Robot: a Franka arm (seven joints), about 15 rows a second.
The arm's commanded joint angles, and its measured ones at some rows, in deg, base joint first. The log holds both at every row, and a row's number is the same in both.
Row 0, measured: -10.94 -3.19 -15.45 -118.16 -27.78 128.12 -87.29
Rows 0 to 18, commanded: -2.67 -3.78 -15.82 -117.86 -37.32 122.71 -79.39; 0.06 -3.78 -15.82 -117.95 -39.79 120.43 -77.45; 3.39 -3.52 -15.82 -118.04 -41.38 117.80 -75.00; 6.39 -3.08 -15.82 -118.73 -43.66 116.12 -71.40; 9.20 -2.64 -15.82 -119.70 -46.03 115.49 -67.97; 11.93 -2.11 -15.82 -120.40 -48.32 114.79 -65.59; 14.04 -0.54 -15.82 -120.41 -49.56 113.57 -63.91; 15.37 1.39 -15.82 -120.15 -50.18 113.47 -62.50; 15.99 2.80 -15.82 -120.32 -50.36 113.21 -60.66; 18.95 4.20 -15.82 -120.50 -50.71 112.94 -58.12; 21.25 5.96 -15.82 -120.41 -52.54 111.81 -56.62; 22.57 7.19 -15.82 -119.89 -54.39 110.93 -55.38; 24.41 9.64 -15.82 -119.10 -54.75 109.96 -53.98; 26.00 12.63 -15.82 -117.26 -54.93 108.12 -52.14; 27.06 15.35 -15.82 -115.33 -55.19 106.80 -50.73; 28.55 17.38 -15.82 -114.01 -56.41 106.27 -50.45; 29.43 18.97 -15.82 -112.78 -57.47 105.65 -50.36; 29.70 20.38 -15.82 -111.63 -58.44 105.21 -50.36; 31.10 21.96 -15.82 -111.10 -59.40 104.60 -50.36
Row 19, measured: 29.06 17.92 -15.21 -114.70 -57.08 107.37 -50.79
